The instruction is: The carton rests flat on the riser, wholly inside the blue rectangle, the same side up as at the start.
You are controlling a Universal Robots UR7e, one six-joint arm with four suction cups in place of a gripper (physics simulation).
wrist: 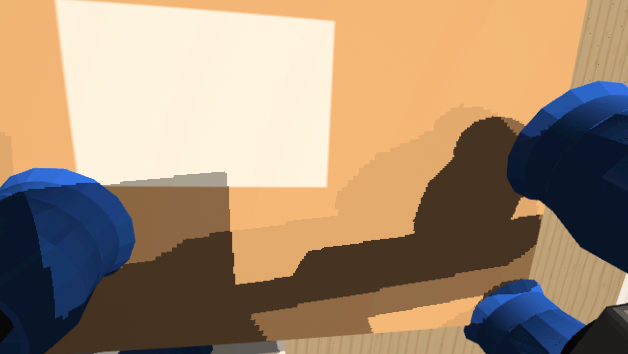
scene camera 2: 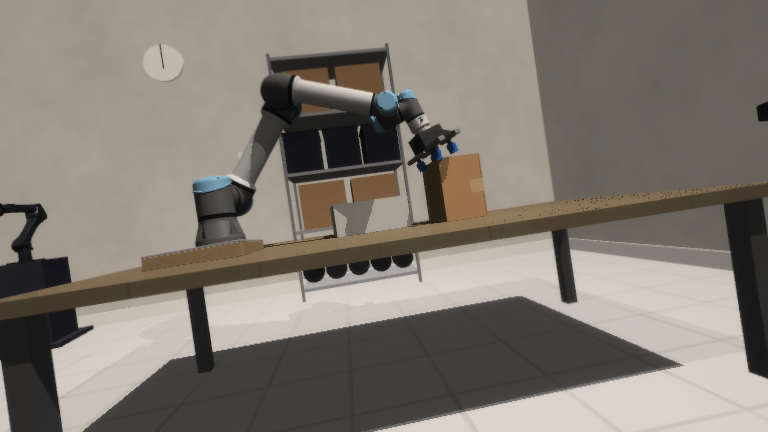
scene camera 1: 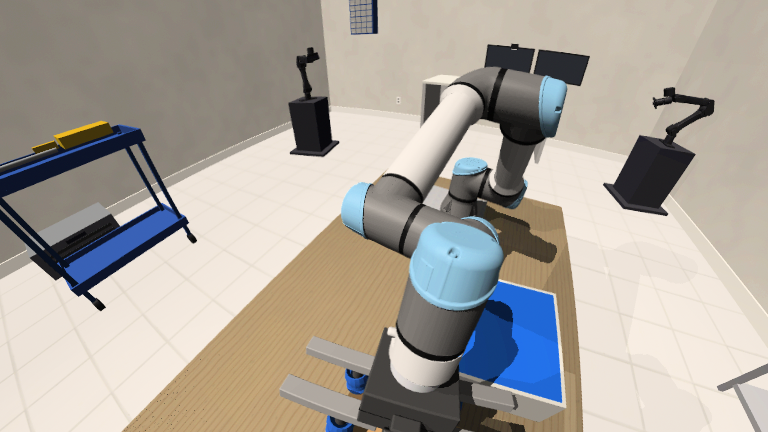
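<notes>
The brown carton [scene camera 2: 456,188] [wrist: 395,88] stands upright on the wooden table [scene camera 2: 591,212] [scene camera 1: 300,301], tall side up, with a pale label on one face. My suction gripper [scene camera 2: 435,152] [wrist: 307,220] [scene camera 1: 354,382] is tilted against the carton's upper left edge, its blue cups at the labelled face. The carton's base rests on the table. The blue rectangle [scene camera 1: 526,344] tops the white-walled riser [scene camera 1: 537,411] [scene camera 2: 370,217], beside the carton and bare. In scene camera 1 the arm hides the carton.
A blue cart [scene camera 1: 80,147] stands on the floor to the left. Two black pedestals with small arms [scene camera 1: 311,126] [scene camera 1: 650,171] stand further off. A shelf rack [scene camera 2: 327,56] with boxes stands behind the table. The arm's base [scene camera 2: 219,214] sits at the table's far end.
</notes>
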